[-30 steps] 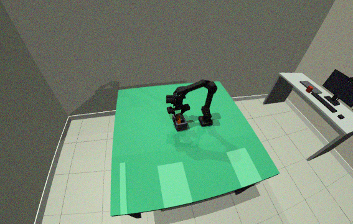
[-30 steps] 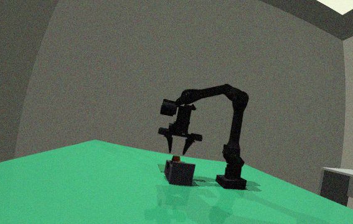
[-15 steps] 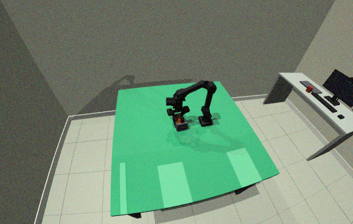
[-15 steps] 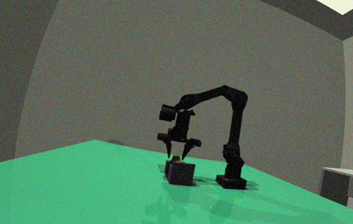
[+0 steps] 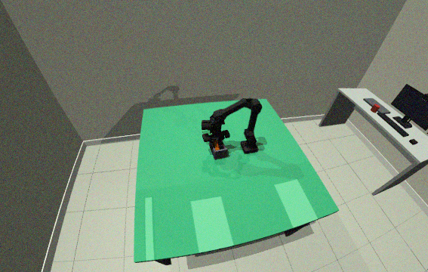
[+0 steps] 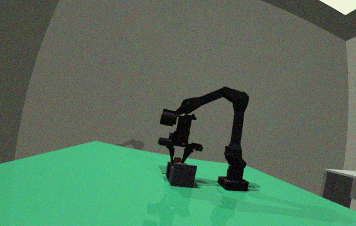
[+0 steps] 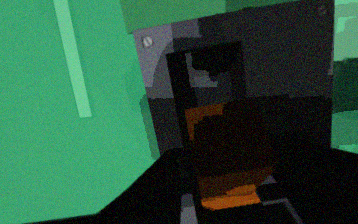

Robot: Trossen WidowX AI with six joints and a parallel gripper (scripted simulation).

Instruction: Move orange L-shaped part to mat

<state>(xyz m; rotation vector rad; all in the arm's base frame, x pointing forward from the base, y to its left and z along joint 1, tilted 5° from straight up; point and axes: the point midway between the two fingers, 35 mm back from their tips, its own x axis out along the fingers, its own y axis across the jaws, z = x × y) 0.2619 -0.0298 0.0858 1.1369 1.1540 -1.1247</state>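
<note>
Now: the dark green mat 14 cm to the right of my gripper tip and 8 cm below it. Round my gripper tip: orange L-shaped part (2 cm behind, 4 cm to the left, 3 cm below).
</note>
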